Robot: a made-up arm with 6 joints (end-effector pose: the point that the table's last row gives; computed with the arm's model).
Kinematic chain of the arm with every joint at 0, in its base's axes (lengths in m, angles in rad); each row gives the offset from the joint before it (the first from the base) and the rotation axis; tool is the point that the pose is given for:
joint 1: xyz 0 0 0.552 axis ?
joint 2: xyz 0 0 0 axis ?
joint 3: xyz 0 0 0.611 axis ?
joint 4: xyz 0 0 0 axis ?
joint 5: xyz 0.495 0 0 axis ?
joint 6: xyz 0 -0.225 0 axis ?
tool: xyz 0 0 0
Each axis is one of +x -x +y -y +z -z.
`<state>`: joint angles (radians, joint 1 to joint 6).
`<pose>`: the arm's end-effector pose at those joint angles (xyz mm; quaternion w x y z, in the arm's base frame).
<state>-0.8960 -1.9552 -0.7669 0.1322 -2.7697 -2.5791</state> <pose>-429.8 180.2 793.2 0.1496 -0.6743 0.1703 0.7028</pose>
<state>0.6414 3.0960 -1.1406 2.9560 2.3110 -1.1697</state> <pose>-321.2 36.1 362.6 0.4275 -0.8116 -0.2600 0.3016</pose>
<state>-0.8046 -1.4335 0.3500 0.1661 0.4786 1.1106</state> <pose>-677.2 383.7 1111.6 0.0968 -0.5470 -0.5711 -0.6044</pose>
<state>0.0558 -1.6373 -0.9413 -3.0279 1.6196 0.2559</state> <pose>-225.5 211.3 809.2 0.1491 0.8831 0.0298 -0.4439</pose>
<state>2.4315 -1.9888 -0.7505 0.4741 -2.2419 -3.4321</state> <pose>505.0 -170.2 805.4 0.3459 0.5694 0.6821 -0.3015</pose>
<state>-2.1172 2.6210 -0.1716 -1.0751 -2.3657 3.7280</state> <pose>27.5 251.2 38.7 0.7473 0.2452 -0.4943 -0.3704</pose>
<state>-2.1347 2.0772 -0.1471 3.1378 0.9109 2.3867</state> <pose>65.1 -318.1 -137.9 0.3226 -0.8151 -0.4460 0.1804</pose>
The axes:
joint 1: +z
joint 2: +y
joint 3: -y
joint 4: -x
joint 5: -y
joint 6: -x

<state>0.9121 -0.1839 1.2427 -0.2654 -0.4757 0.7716</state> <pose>182.6 -118.8 1634.1 0.7902 -0.0308 -0.5285 0.3086</pose>
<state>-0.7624 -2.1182 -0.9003 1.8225 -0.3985 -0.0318</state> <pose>-362.8 423.9 773.8 0.3186 -0.5925 -0.0352 -0.7390</pose>
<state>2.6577 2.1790 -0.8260 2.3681 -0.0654 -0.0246</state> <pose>-103.6 -127.4 -20.3 0.8865 0.3993 -0.0025 -0.2338</pose>
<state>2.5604 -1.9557 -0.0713 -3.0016 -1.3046 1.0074</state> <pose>453.7 -564.6 803.1 0.8140 -0.4627 0.1938 -0.2928</pose>
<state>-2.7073 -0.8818 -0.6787 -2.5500 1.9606 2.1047</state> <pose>43.6 -185.6 917.4 0.4458 -0.5397 0.0689 0.7108</pose>
